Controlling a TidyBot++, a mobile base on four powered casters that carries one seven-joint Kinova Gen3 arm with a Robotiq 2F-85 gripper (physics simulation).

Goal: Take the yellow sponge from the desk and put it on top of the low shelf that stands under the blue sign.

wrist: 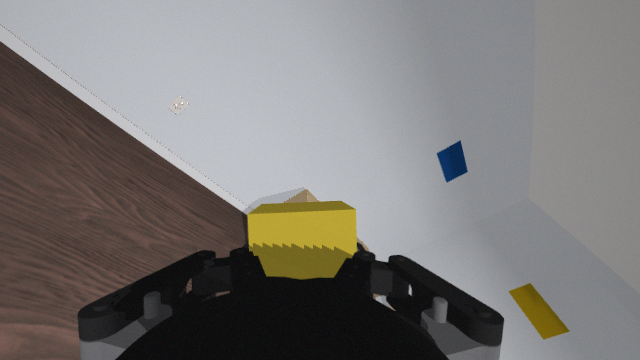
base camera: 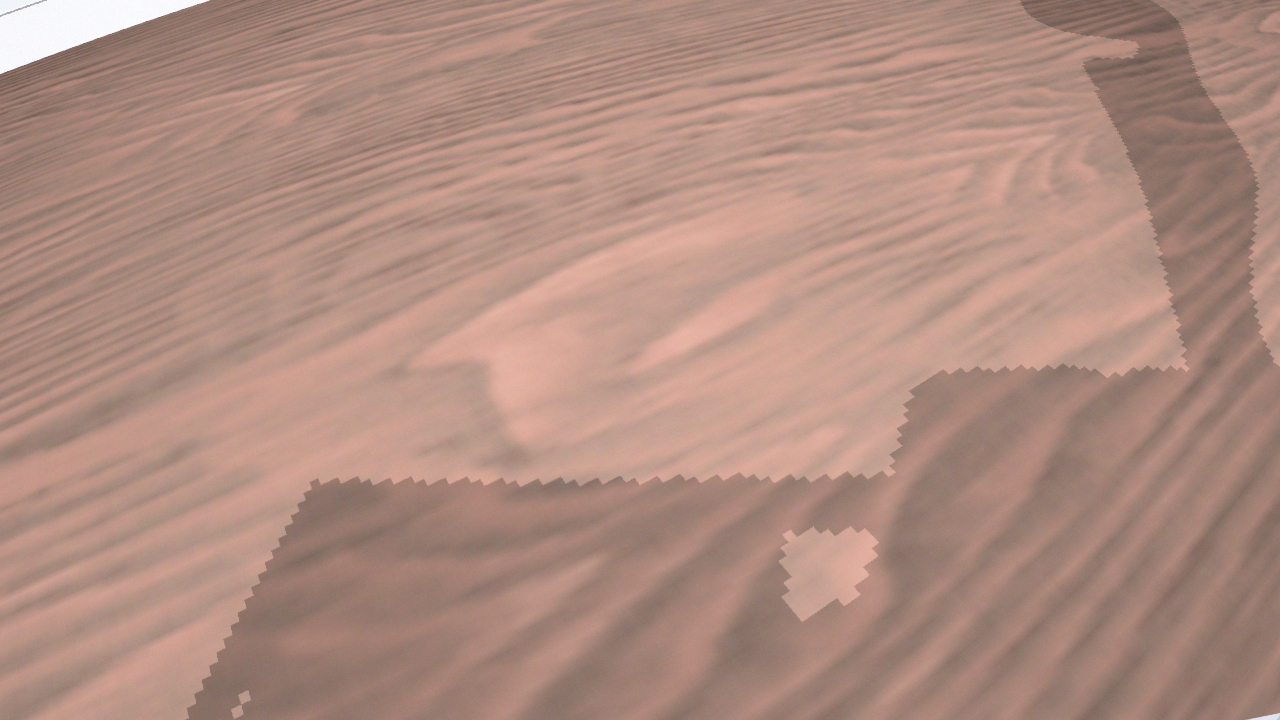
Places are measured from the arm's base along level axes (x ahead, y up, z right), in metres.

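Where they show: gripper, fingertip midpoint: (wrist: 305, 247).
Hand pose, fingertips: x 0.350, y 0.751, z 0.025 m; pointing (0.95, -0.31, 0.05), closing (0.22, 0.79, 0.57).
Each offset is from my fingertips to the top centre of the thing. Level surfaces: height alone.
The yellow sponge @[dx -0.022, dy +0.056, dz +0.012 m] (wrist: 302, 230) is held between the fingers of my gripper (wrist: 305, 247) in the wrist view, at the lower middle. My gripper is shut on it. The blue sign (wrist: 453, 161) is on the pale wall at the right of the wrist view. A small corner of a light wooden piece of furniture (wrist: 306, 195) shows just behind the sponge; the rest of it is hidden, so I cannot tell whether it is the low shelf. The desk does not show in either view.
A yellow sign (wrist: 539, 311) is on the wall at the lower right of the wrist view. A small white wall plate @[dx +0.970, dy -0.691, dz -0.783 m] (wrist: 178, 105) is at the upper left. The wooden floor @[dy -1.148 m] (base camera: 626, 268) (wrist: 100, 165) meets the wall along a white skirting board. Dark shadows cross the floor in the base view.
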